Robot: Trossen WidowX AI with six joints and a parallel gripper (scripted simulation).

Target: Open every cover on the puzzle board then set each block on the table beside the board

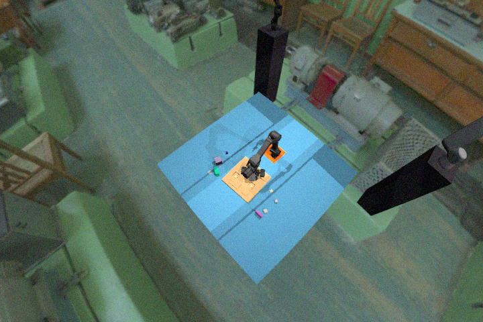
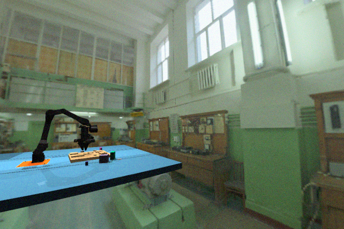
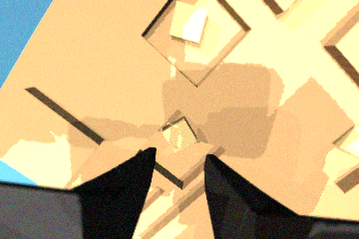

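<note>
Now: the tan puzzle board 30 mm ahead of my gripper tip, 10 mm to the right of it and 30 mm below it. Also, from my gripper tip: magenta block 170 mm ahead, 260 mm to the left, 40 mm below; then small purple piece 330 mm to the right, 40 mm below; then green block 190 mm ahead, 240 mm to the right, 30 mm below.
</note>
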